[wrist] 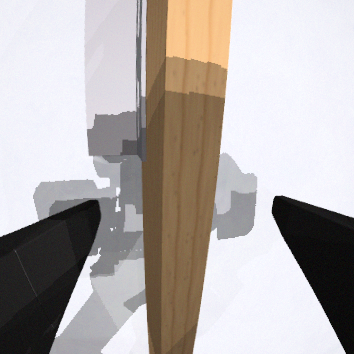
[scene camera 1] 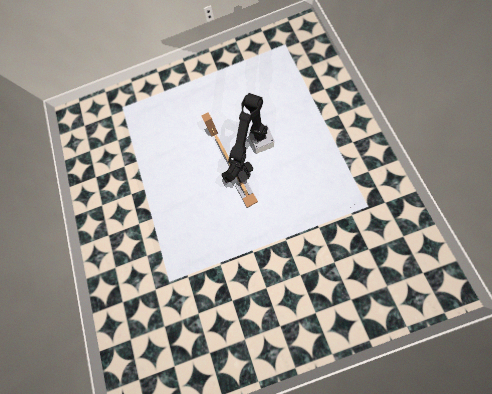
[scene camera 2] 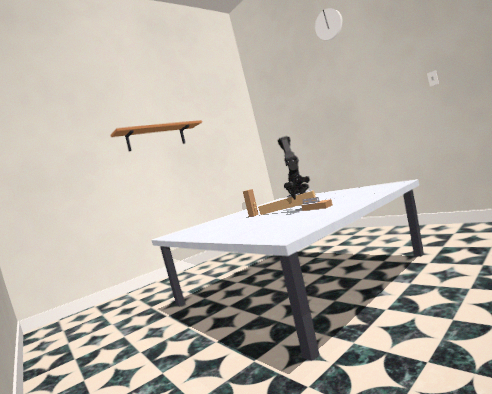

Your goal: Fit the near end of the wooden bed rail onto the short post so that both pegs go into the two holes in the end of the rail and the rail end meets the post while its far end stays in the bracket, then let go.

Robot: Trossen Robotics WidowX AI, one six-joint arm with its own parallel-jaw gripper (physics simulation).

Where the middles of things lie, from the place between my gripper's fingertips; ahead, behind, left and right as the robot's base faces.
Labels:
I see the wooden bed rail (wrist: pixel 186 59) 1 cm ahead of my hand, 12 cm to the right of it and 1 cm below it.

